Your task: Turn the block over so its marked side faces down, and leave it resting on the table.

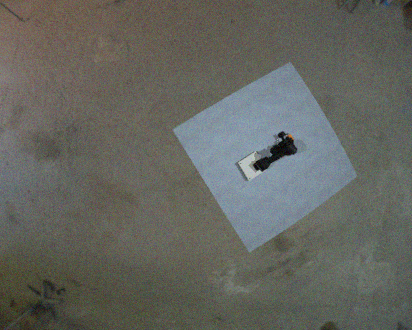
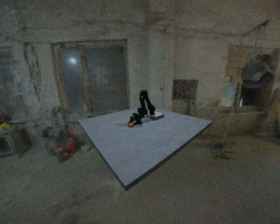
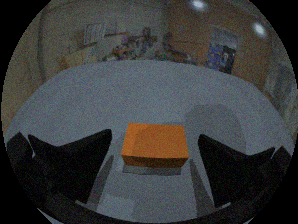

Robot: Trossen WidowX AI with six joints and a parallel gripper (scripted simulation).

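My gripper tip is 2 cm above the orange block.
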